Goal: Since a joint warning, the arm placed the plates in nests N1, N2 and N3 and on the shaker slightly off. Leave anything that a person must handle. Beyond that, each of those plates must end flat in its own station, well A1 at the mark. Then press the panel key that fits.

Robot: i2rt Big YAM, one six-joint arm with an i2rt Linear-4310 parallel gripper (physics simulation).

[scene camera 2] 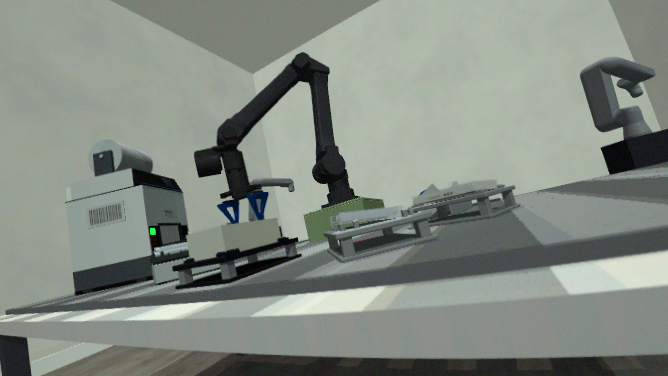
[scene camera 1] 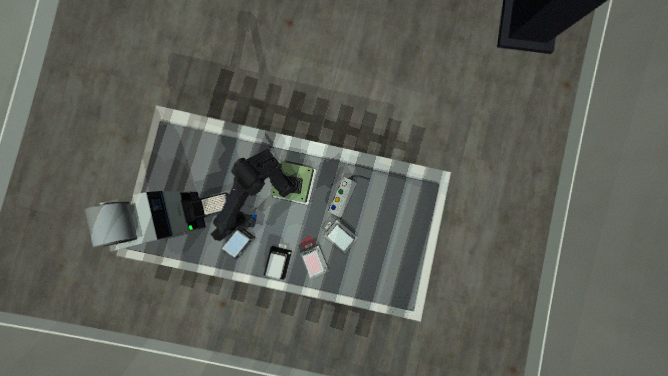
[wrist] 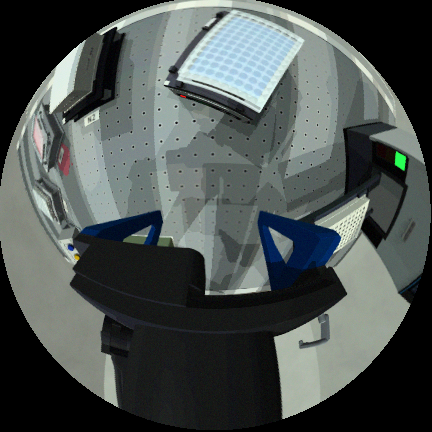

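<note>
My gripper [scene camera 1: 250, 218] [scene camera 2: 244, 221] [wrist: 209, 216] is open and empty, above the table behind the blue-welled plate. That plate [scene camera 1: 237, 243] [wrist: 240, 55] lies skewed on a dark station with a small red light. A tall pale plate [scene camera 1: 276, 265] [scene camera 2: 235, 237] [wrist: 77, 80] sits on the black nest labelled N2. A pink plate [scene camera 1: 314, 262] [wrist: 40, 134] sits on a grey nest beside a red tag [scene camera 1: 308, 243] [wrist: 63, 159]. A whitish plate [scene camera 1: 341, 236] [wrist: 48, 201] sits on another grey nest. A1 marks are too small to tell. The key panel [scene camera 1: 347, 189] has white, green, yellow and blue keys.
A grey-white machine [scene camera 1: 177, 212] [scene camera 2: 112, 225] [wrist: 417, 200] with a green light stands at the left in the scene views. A beige perforated plate [scene camera 1: 215, 204] [wrist: 345, 225] lies at its front. The arm's green base [scene camera 1: 304, 195] [scene camera 2: 320, 222] stands behind the nests.
</note>
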